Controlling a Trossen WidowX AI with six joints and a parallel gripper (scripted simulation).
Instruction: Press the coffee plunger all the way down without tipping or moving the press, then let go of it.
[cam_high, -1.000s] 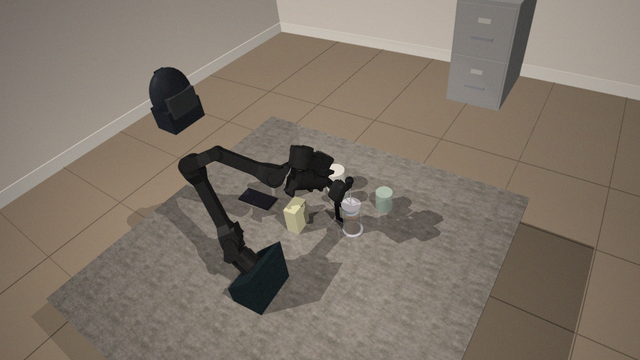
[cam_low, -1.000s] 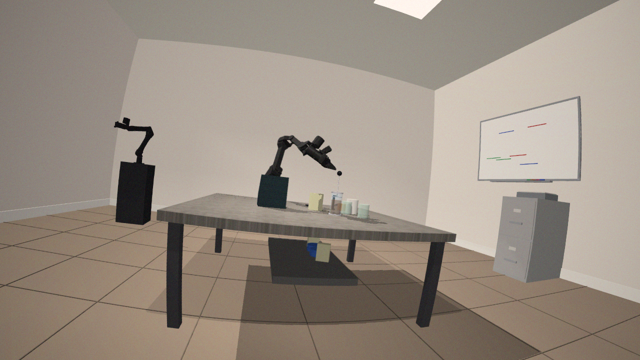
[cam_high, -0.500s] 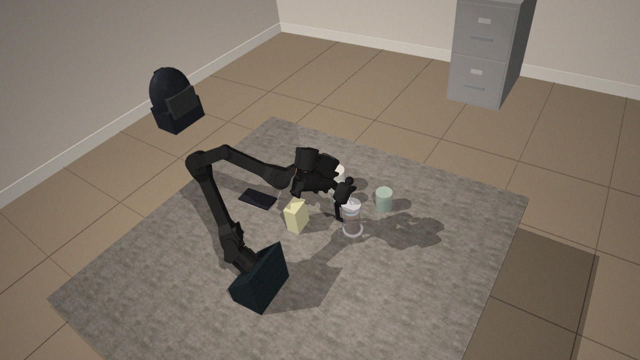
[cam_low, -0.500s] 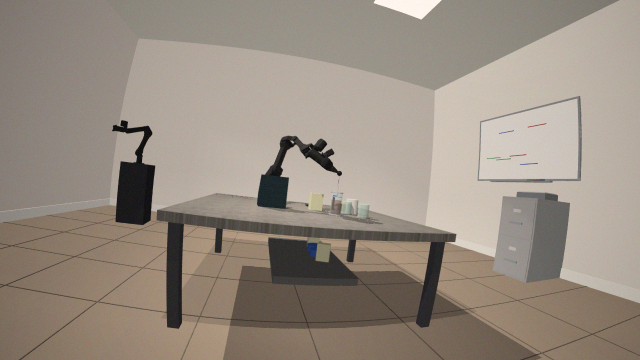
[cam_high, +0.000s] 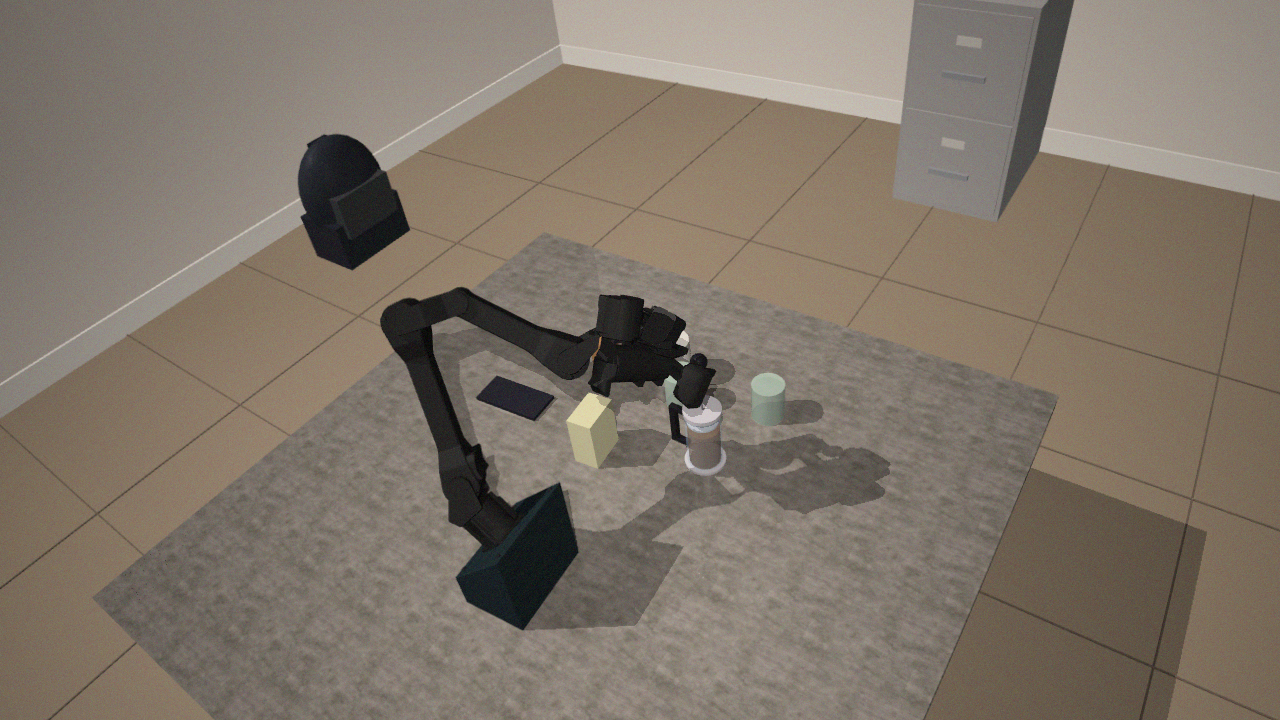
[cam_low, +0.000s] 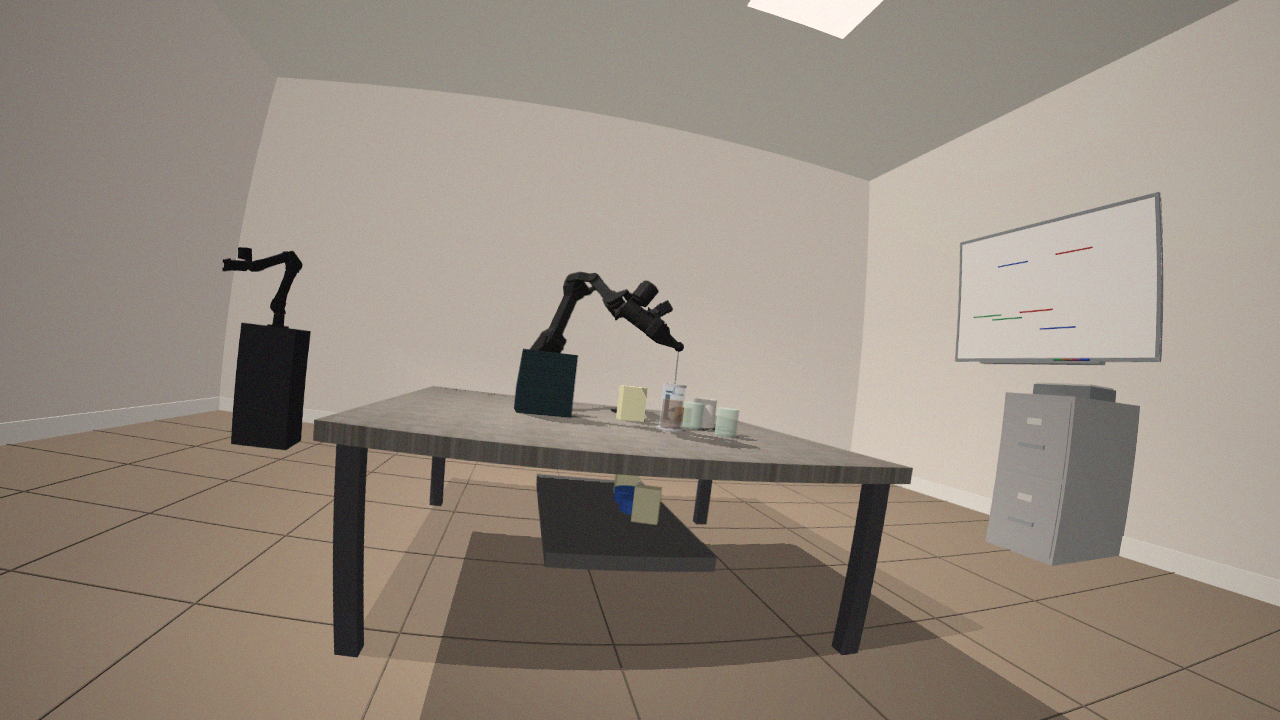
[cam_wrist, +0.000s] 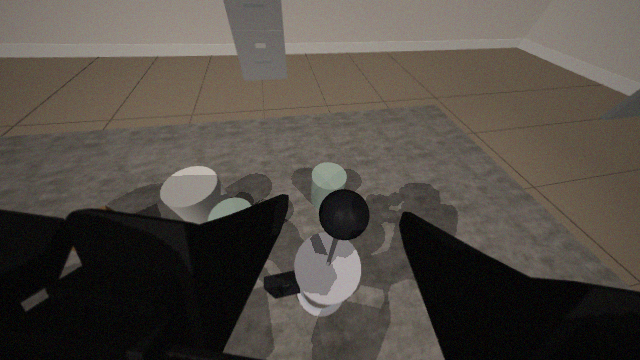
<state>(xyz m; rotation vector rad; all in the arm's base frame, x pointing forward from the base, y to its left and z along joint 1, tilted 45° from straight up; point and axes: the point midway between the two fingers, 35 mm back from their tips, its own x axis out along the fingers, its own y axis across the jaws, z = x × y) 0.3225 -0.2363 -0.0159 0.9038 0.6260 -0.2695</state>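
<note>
The coffee press lies 2 cm to the left of my gripper tip and 12 cm below it. The rest, counted from my gripper tip: small orange block: 19 cm ahead, 32 cm to the left, 22 cm below; dark flat tablet: 1 cm ahead, 43 cm to the left, 24 cm below; white cylinder: 19 cm ahead, 16 cm to the left, 20 cm below.
</note>
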